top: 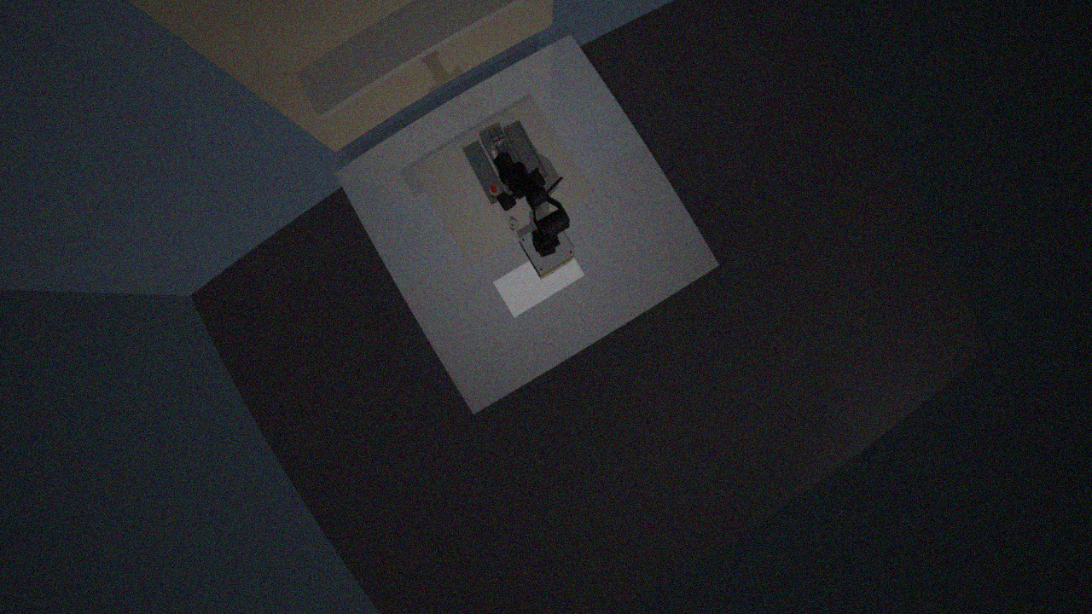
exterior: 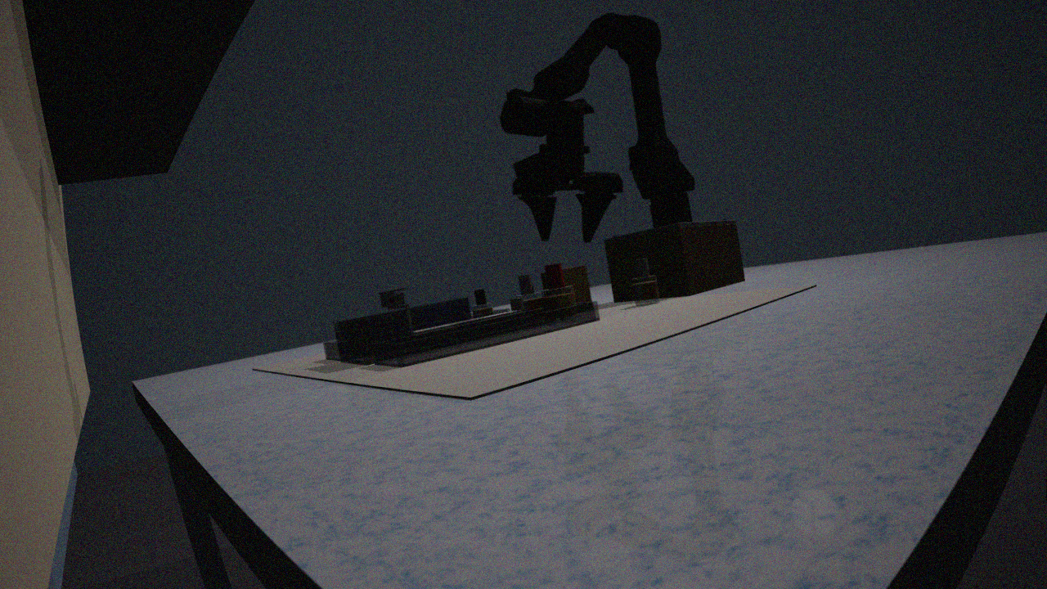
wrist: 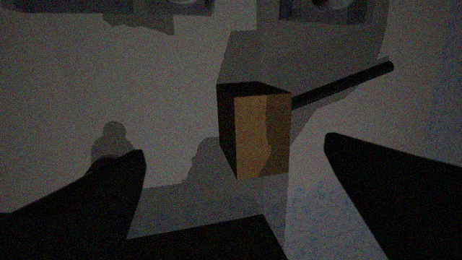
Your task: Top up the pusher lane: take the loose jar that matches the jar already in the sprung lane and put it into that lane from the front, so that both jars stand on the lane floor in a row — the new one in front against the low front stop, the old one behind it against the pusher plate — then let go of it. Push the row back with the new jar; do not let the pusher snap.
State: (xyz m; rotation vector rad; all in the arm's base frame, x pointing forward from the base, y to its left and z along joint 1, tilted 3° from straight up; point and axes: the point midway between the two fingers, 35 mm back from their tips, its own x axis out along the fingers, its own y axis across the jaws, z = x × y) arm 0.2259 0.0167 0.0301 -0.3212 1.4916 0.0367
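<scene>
Right now the pale mat is 15 cm ahead of my gripper tip, 7 cm to the left of it and 11 cm below it. Round my gripper tip: thin dark rod 3 cm ahead, 13 cm to the right, 10 cm below; then pusher lane 24 cm ahead, 3 cm to the left, 9 cm below; then pale pusher plate 21 cm ahead, 2 cm to the left, 6 cm below.
</scene>
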